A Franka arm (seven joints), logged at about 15 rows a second.
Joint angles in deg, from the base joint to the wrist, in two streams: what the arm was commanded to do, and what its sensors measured. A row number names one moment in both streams.
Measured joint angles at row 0:
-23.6 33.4 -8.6 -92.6 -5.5 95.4 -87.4
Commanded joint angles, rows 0 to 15:
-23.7 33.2 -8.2 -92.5 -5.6 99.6 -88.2
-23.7 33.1 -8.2 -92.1 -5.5 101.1 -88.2
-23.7 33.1 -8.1 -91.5 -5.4 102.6 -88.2
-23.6 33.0 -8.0 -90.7 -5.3 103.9 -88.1
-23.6 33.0 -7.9 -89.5 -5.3 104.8 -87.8
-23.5 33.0 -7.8 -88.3 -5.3 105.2 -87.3
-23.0 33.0 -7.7 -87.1 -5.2 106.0 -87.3
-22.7 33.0 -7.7 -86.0 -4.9 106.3 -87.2
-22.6 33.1 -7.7 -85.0 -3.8 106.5 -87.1
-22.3 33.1 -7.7 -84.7 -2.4 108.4 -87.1
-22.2 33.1 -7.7 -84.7 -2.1 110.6 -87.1
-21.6 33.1 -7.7 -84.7 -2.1 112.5 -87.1
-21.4 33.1 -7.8 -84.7 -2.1 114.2 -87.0
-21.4 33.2 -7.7 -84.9 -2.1 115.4 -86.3
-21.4 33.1 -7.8 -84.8 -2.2 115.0 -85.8
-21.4 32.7 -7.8 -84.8 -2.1 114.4 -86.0
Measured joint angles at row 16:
-21.3 33.1 -7.7 -85.1 -2.9 114.5 -86.5
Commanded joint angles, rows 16 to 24:
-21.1 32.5 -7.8 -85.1 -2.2 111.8 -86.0
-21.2 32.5 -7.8 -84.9 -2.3 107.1 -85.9
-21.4 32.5 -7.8 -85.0 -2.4 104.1 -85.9
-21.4 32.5 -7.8 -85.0 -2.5 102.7 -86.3
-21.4 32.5 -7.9 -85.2 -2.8 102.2 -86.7
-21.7 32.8 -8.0 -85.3 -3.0 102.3 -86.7
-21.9 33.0 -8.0 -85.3 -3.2 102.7 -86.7
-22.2 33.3 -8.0 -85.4 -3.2 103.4 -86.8
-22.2 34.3 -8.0 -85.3 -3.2 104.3 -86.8
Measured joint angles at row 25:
-21.5 33.4 -8.2 -85.2 -3.0 103.4 -86.4
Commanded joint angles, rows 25 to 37:
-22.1 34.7 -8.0 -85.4 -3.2 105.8 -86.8
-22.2 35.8 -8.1 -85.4 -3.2 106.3 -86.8
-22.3 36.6 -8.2 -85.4 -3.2 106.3 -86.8
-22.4 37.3 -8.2 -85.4 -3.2 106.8 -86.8
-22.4 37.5 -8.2 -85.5 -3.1 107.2 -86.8
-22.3 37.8 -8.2 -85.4 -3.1 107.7 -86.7
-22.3 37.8 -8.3 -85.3 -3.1 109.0 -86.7
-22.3 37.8 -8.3 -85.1 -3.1 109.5 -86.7
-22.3 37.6 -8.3 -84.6 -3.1 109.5 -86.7
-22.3 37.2 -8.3 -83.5 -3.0 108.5 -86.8
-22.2 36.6 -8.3 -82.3 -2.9 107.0 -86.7
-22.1 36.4 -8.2 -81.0 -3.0 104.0 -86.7
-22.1 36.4 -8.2 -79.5 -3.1 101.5 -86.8
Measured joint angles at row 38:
-21.8 37.4 -8.5 -82.1 -3.0 106.3 -86.5
